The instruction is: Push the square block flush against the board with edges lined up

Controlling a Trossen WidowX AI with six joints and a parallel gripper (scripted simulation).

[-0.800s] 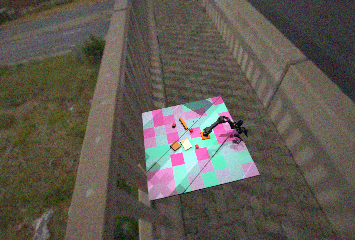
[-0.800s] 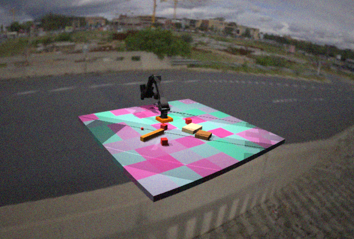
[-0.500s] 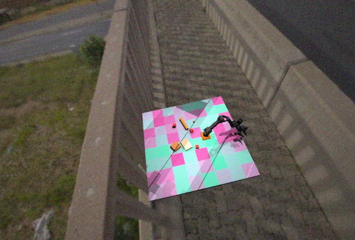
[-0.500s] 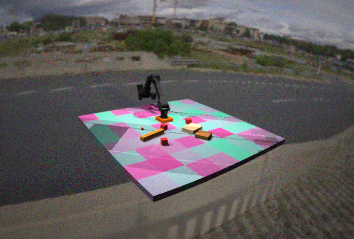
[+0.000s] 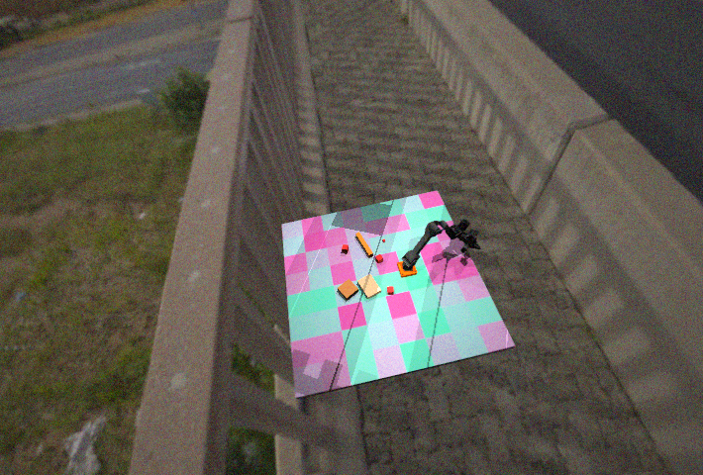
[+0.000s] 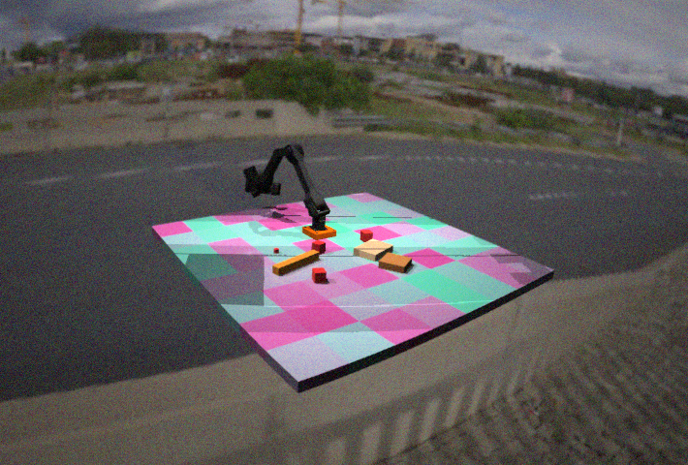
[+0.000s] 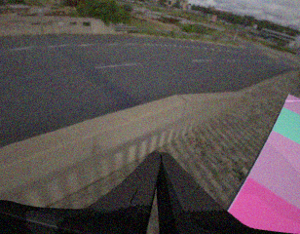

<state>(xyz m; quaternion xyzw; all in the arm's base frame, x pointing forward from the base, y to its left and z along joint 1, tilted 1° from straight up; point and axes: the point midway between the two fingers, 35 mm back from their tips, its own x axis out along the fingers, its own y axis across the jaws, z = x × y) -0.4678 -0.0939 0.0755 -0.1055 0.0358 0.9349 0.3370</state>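
My gripper tip is 79 cm short of the orange bar, 15 cm to the left of it and 7 cm above it. From my gripper tip the other things lie so: board (76 cm ahead, 20 cm to the left, 7 cm below); then square block (91 cm ahead, 21 cm to the left, 7 cm below).
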